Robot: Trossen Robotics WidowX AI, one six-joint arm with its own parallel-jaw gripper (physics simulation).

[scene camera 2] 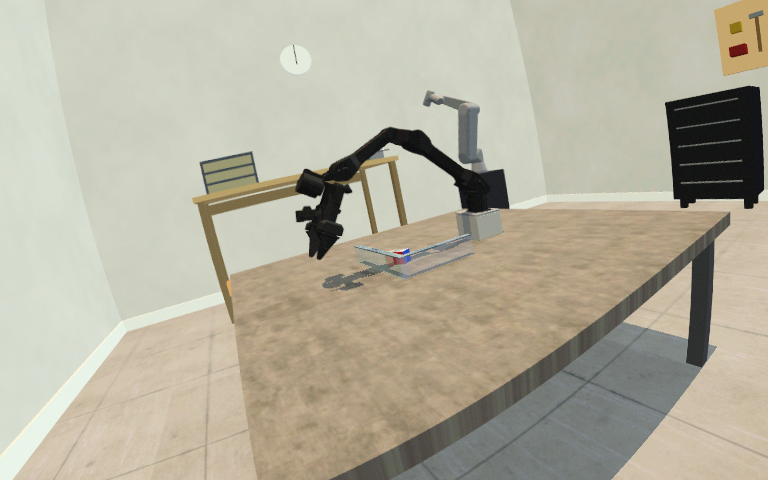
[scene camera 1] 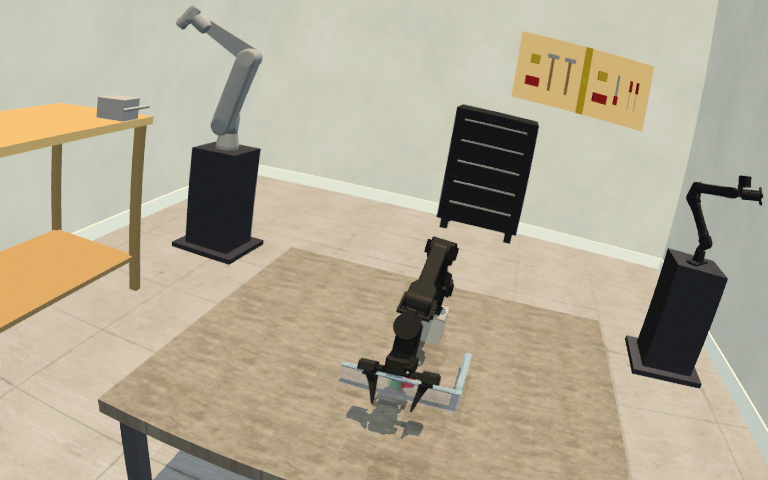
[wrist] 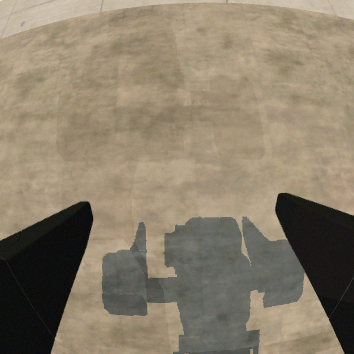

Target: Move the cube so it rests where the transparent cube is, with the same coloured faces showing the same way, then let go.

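Pixels of known places: gripper, fingertip midpoint: (scene camera 2: 314, 258) (scene camera 1: 391, 407) (wrist: 185, 206); arm's base at its link origin: (scene camera 2: 478, 210).
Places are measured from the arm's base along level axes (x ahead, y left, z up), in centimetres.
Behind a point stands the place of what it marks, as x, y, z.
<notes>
The cube (scene camera 1: 407, 383) (scene camera 2: 403, 256) is small and sits behind the corner of the low clear walls. A red face shows in both scene views, and blue and a little white show in scene view 2. A pale green patch beside it in scene view 1 and a faint pinkish area beside it in scene view 2 may be the transparent cube; its faces cannot be made out. My gripper (scene camera 1: 392, 406) {59.8, 4.0, 0.1} (scene camera 2: 315, 258) {59.8, 4.0, 0.1} (wrist: 185, 206) {59.8, 4.0, 0.1} is open and empty. It points down above the table, on the far side of the long wall from the robot base, apart from the cube.
Low see-through walls (scene camera 1: 464, 370) {27.9, 16.5, -3.0} (scene camera 2: 438, 245) {28.8, 17.2, -3.1} with pale blue top edges form an L on the table (scene camera 1: 254, 339) {35.4, -43.3, -8.9} (scene camera 2: 509, 339) {44.6, 60.0, -9.0}, between my gripper and the cube. The arm's white base block (scene camera 1: 436, 330) {5.7, 3.8, -4.1} (scene camera 2: 488, 225) {0.9, 5.3, -4.9} stands behind them. The arm's shadow falls below my gripper.
</notes>
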